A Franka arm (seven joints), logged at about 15 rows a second.
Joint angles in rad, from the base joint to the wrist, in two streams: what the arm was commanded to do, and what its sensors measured. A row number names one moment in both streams.
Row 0, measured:
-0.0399, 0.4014, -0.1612, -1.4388, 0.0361, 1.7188, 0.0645
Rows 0 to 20, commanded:
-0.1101, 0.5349, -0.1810, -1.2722, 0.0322, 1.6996, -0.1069
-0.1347, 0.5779, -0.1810, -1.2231, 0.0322, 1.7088, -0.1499
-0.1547, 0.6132, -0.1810, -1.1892, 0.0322, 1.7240, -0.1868
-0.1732, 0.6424, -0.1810, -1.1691, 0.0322, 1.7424, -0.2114
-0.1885, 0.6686, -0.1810, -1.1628, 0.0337, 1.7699, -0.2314
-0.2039, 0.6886, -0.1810, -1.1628, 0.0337, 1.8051, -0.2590
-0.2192, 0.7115, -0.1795, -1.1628, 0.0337, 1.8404, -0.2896
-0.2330, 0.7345, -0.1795, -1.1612, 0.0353, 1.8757, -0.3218
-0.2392, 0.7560, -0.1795, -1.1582, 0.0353, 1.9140, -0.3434
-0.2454, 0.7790, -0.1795, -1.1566, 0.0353, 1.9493, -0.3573
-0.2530, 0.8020, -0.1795, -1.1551, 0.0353, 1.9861, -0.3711
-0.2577, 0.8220, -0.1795, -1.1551, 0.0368, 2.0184, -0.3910
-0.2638, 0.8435, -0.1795, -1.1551, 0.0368, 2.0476, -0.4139
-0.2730, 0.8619, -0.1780, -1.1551, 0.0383, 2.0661, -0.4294
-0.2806, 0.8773, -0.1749, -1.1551, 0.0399, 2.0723, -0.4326
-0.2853, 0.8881, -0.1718, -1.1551, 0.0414, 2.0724, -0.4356
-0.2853, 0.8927, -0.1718, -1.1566, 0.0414, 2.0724, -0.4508
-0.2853, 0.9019, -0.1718, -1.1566, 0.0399, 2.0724, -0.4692
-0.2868, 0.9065, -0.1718, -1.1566, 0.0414, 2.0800, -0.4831
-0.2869, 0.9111, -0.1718, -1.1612, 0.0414, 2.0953, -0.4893
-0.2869, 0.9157, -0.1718, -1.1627, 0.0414, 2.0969, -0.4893
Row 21, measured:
-0.2690, 0.9012, -0.1873, -1.1945, 0.0361, 2.0951, -0.4537
